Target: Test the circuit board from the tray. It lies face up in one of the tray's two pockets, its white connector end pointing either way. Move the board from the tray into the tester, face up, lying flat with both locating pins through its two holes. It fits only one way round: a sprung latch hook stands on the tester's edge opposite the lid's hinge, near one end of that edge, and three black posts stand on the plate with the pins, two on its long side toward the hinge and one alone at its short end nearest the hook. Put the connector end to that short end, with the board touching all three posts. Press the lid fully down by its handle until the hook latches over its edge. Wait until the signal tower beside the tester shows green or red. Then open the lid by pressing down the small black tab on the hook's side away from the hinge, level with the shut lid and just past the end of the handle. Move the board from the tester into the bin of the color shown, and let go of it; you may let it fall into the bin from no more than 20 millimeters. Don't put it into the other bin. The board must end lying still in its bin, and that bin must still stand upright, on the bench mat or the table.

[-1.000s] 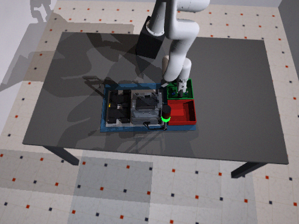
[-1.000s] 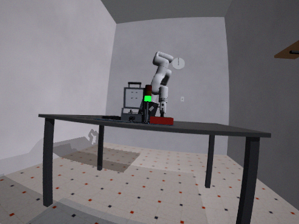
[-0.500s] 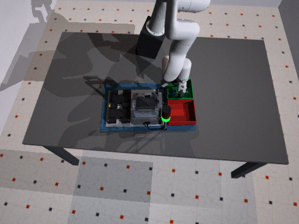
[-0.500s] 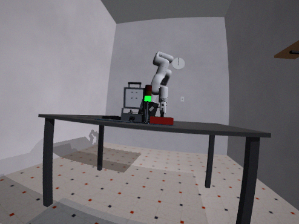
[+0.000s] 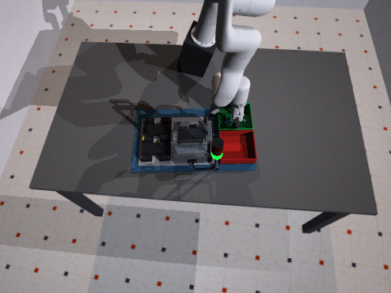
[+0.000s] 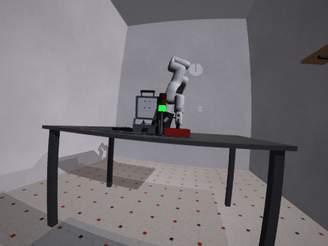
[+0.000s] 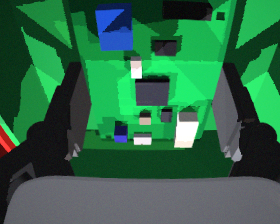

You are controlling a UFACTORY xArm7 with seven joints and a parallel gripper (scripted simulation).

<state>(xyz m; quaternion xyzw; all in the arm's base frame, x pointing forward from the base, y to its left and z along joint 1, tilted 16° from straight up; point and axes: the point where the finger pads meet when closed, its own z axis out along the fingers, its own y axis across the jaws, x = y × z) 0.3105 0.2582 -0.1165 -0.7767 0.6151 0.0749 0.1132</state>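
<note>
Now: hand 10 mm above the green bin. The rest, counted from my hand: green circuit board (10 mm below); then tester lid (260 mm ahead, 140 mm to the right, 170 mm above); then red bin (150 mm ahead, 30 mm to the left, 10 mm below).
</note>
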